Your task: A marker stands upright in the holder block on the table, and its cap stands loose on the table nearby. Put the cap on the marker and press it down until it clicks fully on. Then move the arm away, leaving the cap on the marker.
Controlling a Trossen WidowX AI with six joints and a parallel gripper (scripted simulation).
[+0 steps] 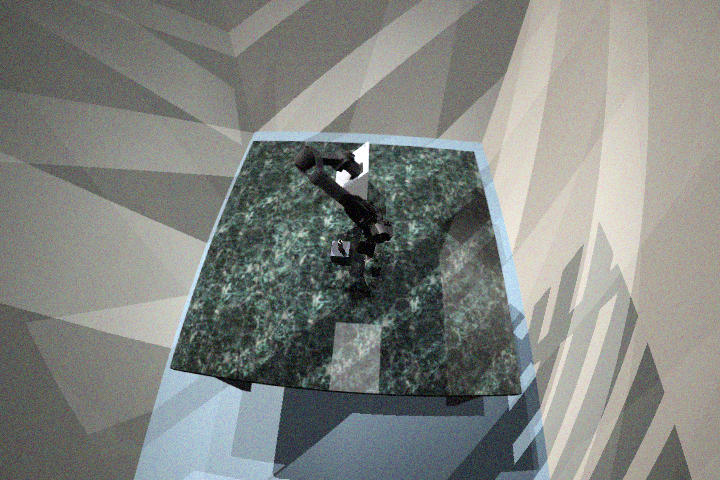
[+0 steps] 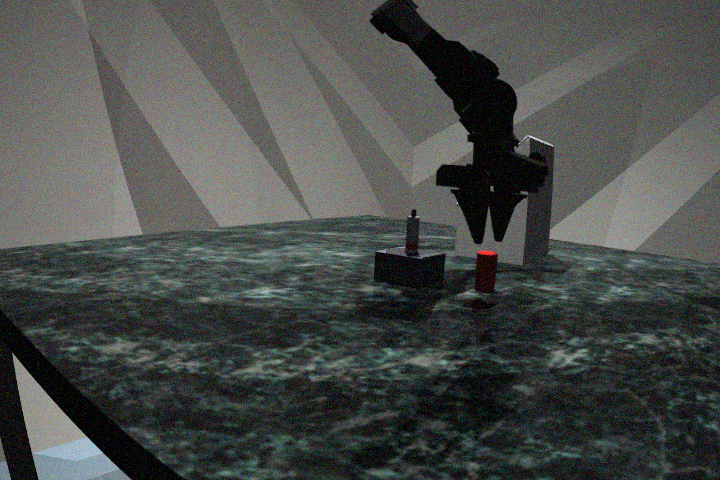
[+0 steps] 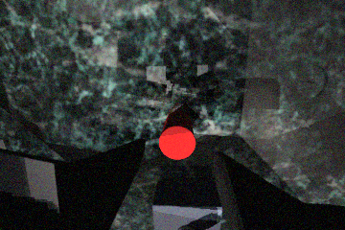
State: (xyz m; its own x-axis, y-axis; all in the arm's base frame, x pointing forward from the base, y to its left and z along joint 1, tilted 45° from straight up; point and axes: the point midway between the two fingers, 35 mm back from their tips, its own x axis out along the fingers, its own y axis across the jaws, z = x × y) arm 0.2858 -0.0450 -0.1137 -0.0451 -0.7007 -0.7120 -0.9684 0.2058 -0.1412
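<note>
My gripper tip is now 40 mm above the red cap. Round my gripper tip: dark holder block (120 mm to the right, 50 mm below).
</note>
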